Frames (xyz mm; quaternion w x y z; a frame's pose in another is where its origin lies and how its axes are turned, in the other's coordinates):
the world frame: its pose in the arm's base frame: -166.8 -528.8 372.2 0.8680 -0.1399 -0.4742 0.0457
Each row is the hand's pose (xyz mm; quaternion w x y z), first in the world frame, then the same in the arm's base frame.
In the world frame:
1: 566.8 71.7 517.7 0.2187 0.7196 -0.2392 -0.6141
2: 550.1 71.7 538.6 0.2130 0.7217 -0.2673 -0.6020
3: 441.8 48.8 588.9 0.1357 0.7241 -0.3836 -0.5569
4: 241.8 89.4 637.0 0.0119 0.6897 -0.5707 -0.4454
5: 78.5 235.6 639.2 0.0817 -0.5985 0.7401 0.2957
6: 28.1 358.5 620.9 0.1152 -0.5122 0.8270 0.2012
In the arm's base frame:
1: -286.3 -236.7 1075.6 0.2051 0.8962 -0.3644 -0.1484
2: -312.9 -236.1 1072.8 0.1866 0.8943 -0.3843 -0.1332
3: -415.3 -270.9 1017.3 0.0626 0.8912 -0.4421 -0.0802
4: -562.5 -264.9 868.2 0.1435 -0.8343 0.5318 -0.0208
5: -645.8 -159.2 695.1 0.3246 -0.7050 0.6177 -0.1269
6: -651.4 -56.0 609.7 0.4113 -0.5939 0.6680 -0.1787

